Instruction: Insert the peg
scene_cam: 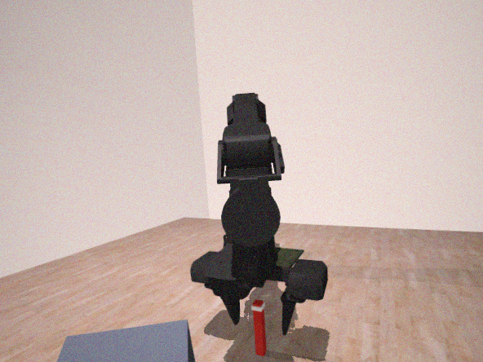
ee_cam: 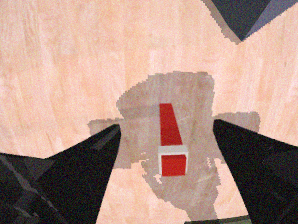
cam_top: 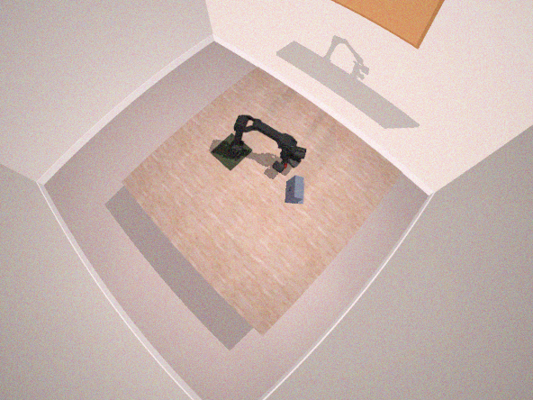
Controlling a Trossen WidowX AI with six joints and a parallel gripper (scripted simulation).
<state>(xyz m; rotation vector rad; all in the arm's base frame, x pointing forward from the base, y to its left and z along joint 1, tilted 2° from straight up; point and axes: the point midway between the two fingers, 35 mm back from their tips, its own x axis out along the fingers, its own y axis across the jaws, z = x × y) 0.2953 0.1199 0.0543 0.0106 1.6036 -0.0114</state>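
Now: gripper tip 140 mm short of the sloped panel, 100 mm to the left of it and 10 mm below it. From my gripper tip the other things lie so: peg: 20 mm above.
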